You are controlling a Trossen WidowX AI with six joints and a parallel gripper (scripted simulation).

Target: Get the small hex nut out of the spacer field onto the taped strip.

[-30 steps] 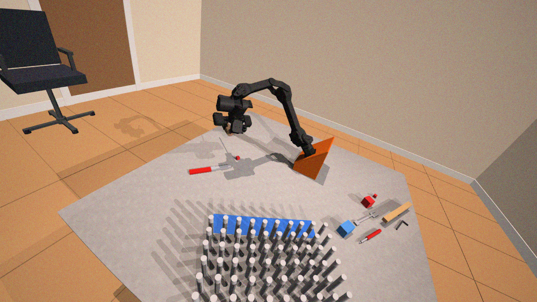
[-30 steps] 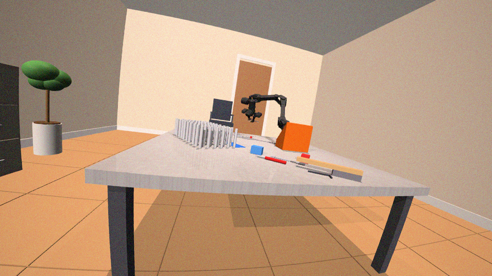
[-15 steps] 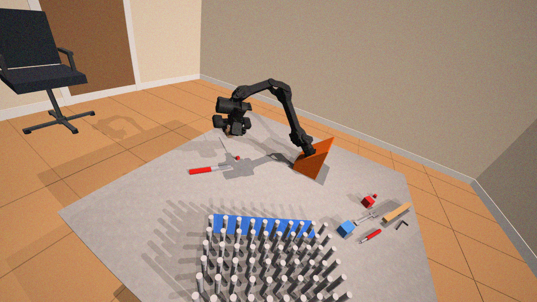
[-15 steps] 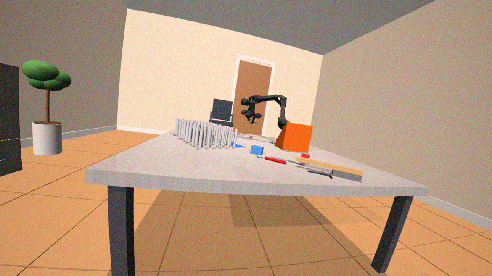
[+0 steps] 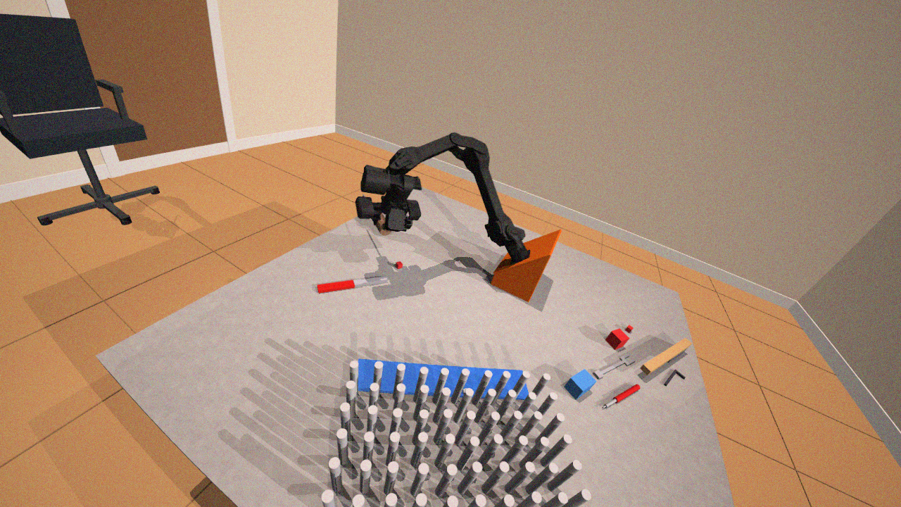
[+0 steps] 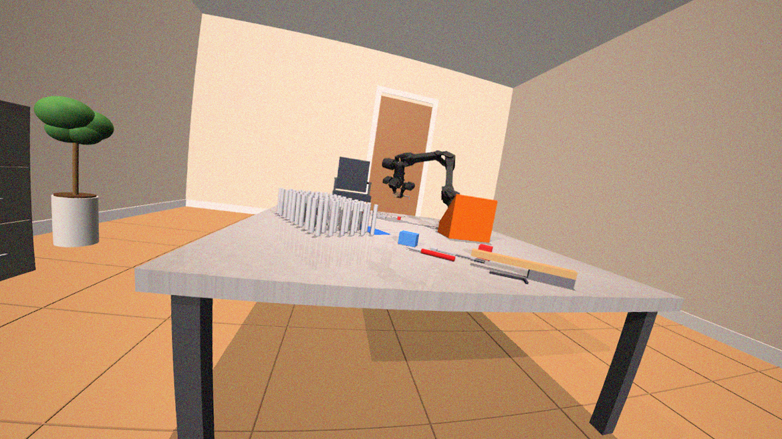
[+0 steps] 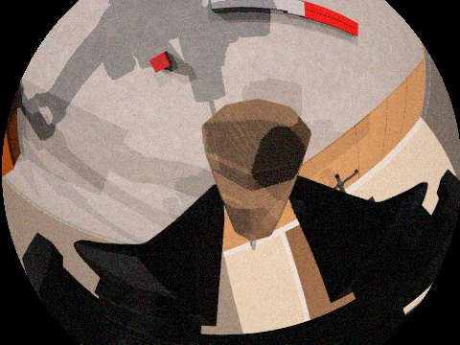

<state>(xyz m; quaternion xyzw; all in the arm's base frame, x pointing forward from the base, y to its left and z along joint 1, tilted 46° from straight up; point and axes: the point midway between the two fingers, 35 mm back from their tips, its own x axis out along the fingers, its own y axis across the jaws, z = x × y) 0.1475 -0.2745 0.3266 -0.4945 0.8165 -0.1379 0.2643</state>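
Now: gripper tip 7 cm to the left of the hook tool and 7 cm past it. Also, from my gripper tip: blue cube 67 cm to the left, 19 cm ahead, 11 cm below; then small wrench 78 cm to the left, 13 cm below, 7 cm ahead; then blue taped strip 36 cm to the left, 32 cm ahead, 13 cm below.
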